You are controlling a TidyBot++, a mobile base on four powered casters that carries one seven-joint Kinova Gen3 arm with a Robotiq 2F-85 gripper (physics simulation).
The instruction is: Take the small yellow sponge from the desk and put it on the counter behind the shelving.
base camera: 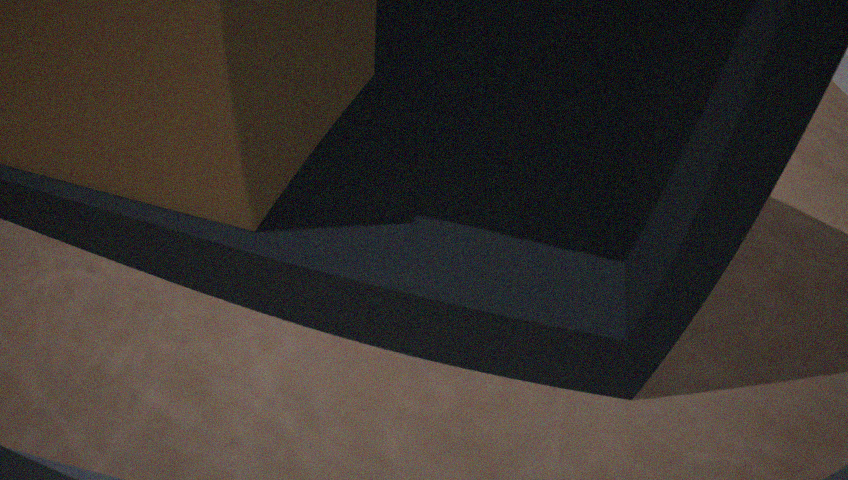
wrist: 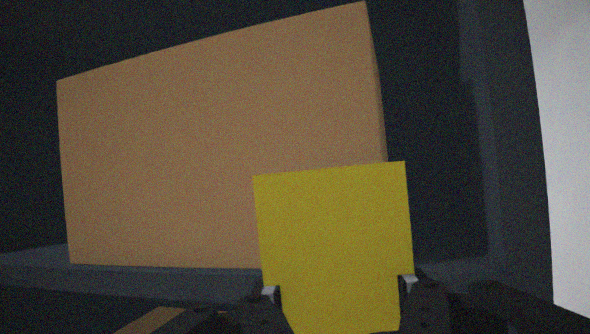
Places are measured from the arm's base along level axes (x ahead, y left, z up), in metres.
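Pixels of known places: gripper, fingertip midpoint: (wrist: 337, 282).
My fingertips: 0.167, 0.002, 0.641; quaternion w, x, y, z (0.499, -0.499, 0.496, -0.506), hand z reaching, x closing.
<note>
Behind a point stands the place of what it marks, as x, y, z.
The yellow sponge (wrist: 334, 225) {0.139, 0.002, 0.675} is held between the two fingertips of my gripper (wrist: 337, 282) {0.167, 0.002, 0.641} at the bottom of the wrist view, a little right of the middle. The gripper is shut on it, with a fingertip on each side. Dark shelving (base camera: 684, 297) {0.281, -0.168, -0.267} (wrist: 517, 150) {0.283, -0.164, 0.698} stands in front, and the sponge shows in front of it. The sponge and the gripper do not show in the base camera view. The counter and the desk do not show in either view.
A large brown box (base camera: 119, 107) (wrist: 200, 160) stands on a shelf board of the dark shelving, near its front edge. The brown floor (base camera: 178, 333) {0.316, 0.204, -0.397} runs along the shelving's base. A pale wall (wrist: 567, 150) {1.783, -1.375, 0.672} is at the right of the wrist view.
</note>
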